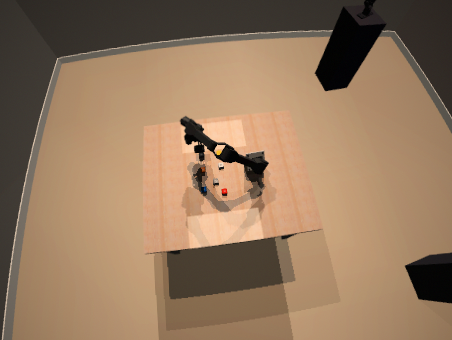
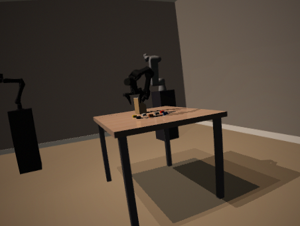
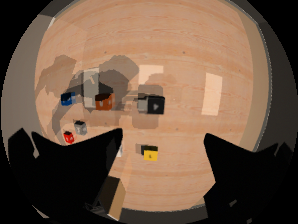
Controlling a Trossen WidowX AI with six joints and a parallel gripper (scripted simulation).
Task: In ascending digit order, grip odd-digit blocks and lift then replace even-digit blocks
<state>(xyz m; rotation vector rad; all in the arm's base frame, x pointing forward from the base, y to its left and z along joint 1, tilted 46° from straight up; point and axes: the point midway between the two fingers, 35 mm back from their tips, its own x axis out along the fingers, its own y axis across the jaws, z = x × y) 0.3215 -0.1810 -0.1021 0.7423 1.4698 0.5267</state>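
Now: the yellow block 120 mm behind my gripper tip, 30 mm to the left of it and 110 mm below it. Round my gripper tip: orange block (20 mm ahead, 120 mm to the left, 110 mm below); then grey block (50 mm behind, 220 mm to the left, 110 mm below); then black block (10 mm to the left, 110 mm below).
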